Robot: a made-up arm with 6 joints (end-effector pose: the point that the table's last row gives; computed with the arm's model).
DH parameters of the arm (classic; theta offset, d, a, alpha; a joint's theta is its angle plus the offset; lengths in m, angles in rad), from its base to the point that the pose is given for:
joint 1: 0 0.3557 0 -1.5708
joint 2: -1.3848 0 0.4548 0
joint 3: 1.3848 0 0.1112 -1.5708
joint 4: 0 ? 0 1.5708
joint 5: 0 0 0.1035 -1.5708
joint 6: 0 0.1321 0 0
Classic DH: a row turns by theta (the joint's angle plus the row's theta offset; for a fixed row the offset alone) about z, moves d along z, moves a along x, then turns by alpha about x.
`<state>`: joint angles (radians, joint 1 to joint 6).
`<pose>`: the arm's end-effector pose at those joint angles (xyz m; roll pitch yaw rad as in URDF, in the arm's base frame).
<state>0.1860 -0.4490 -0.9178 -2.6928 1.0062 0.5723</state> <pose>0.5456 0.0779 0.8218 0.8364 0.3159 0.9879</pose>
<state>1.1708 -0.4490 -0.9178 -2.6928 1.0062 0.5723</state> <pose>0.2369 0.4976 0.8218 0.8364 0.3159 1.9727</pose>
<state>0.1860 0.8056 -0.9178 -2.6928 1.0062 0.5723</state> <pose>0.6081 0.0896 -0.0227 2.2758 0.8107 1.8874</pose>
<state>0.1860 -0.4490 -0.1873 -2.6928 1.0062 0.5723</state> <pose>0.3955 0.0496 0.3686 1.5412 0.7375 1.3615</pose>
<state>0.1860 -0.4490 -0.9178 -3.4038 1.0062 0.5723</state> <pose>0.5391 0.1163 0.8253 0.2185 0.7849 0.7980</pose>
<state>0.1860 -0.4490 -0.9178 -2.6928 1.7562 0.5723</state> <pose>0.4920 0.0268 0.9199 0.3948 -0.2008 0.6297</pose>
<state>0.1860 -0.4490 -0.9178 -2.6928 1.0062 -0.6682</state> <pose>0.5456 0.0779 0.8218 -0.1017 0.8759 -0.4416</pose>
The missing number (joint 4, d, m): 0.4914
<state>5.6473 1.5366 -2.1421 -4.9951 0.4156 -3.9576</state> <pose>0.7188 -0.5800 -0.1810 2.5828 0.2736 2.0787</pose>
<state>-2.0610 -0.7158 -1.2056 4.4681 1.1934 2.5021</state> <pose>-0.2243 -0.2459 1.0904 -1.2012 -0.3627 1.2337</pose>
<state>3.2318 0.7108 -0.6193 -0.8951 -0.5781 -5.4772</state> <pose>-0.5019 -0.1699 0.0771 -2.7015 -0.2965 -3.0501</pose>
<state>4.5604 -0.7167 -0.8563 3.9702 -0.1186 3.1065</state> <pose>0.0287 -0.3889 0.7805 -1.6795 -0.7710 -3.1301</pose>
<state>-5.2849 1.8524 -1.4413 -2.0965 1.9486 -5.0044</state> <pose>0.3156 0.2327 -0.4200 1.3804 0.6405 1.5044</pose>
